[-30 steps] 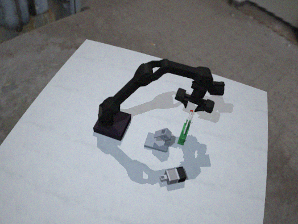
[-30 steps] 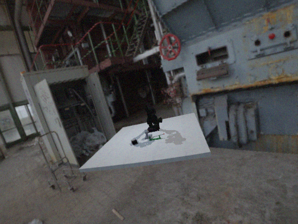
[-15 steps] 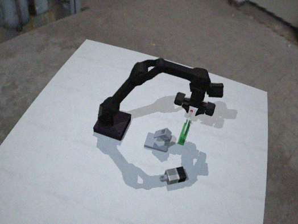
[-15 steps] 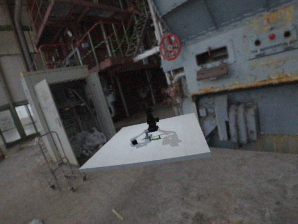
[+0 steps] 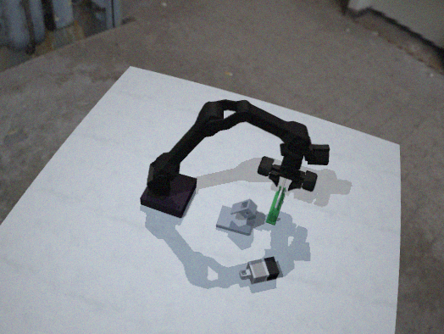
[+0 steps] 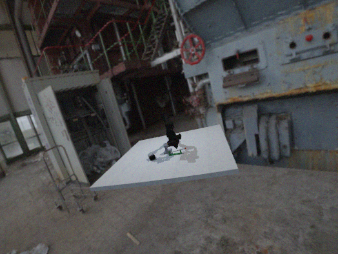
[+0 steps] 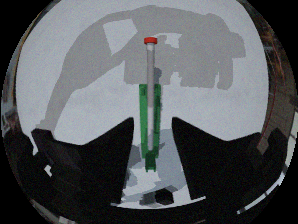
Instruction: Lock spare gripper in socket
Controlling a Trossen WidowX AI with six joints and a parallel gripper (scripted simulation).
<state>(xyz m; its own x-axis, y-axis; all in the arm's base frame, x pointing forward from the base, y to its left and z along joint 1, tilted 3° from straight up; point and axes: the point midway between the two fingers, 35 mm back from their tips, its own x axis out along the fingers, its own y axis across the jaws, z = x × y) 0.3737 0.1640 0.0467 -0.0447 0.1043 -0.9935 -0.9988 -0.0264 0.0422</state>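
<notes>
The green block is 40 mm to the right of my gripper tip and 40 mm below it. The rest, counted from my gripper tip: grey mount 90 mm behind, 140 mm to the right, 10 mm below; spare gripper 20 mm ahead, 300 mm to the right, 50 mm below.
</notes>
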